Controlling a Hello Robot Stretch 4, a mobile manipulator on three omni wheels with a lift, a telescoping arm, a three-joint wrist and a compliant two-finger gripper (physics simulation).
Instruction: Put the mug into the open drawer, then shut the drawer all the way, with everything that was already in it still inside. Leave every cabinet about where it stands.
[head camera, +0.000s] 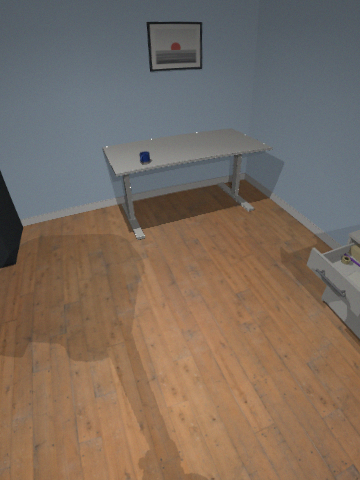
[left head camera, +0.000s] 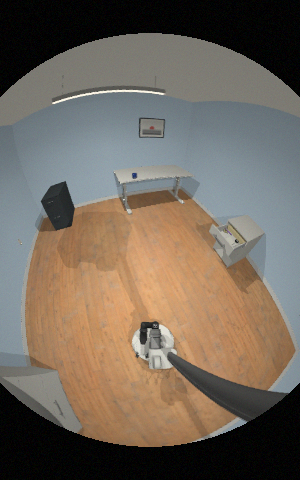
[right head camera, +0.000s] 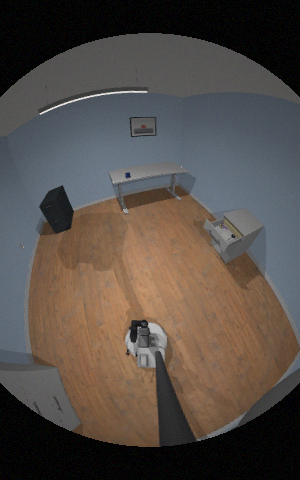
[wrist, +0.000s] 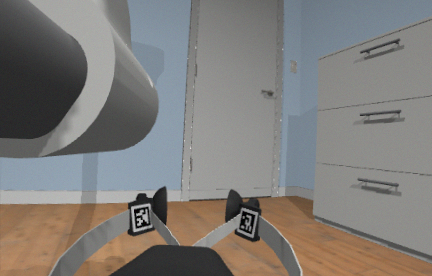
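Note:
A dark blue mug stands near the left front edge of the white table. The open top drawer of a light grey cabinet is at the right. In it lie a roll of tape, a purple item and a small black round item. My gripper is open and empty in the wrist view, far from mug and drawer.
A black cabinet stands at the left wall. A wide grey cabinet with several drawers is at the lower left in the side head views. A door shows in the wrist view. A framed picture hangs above the table.

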